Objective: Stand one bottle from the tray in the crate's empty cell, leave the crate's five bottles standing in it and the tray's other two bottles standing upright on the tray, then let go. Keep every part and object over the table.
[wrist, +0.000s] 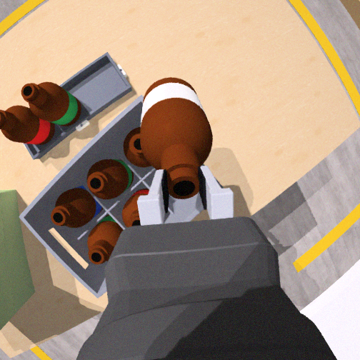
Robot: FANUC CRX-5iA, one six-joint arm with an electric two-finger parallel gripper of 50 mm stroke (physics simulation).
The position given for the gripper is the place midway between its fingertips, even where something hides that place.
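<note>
The gripper [182,180] is visible, together with a green-banded bottle [49,101], a green-banded bottle [107,178] and a green-banded bottle [101,240].
</note>
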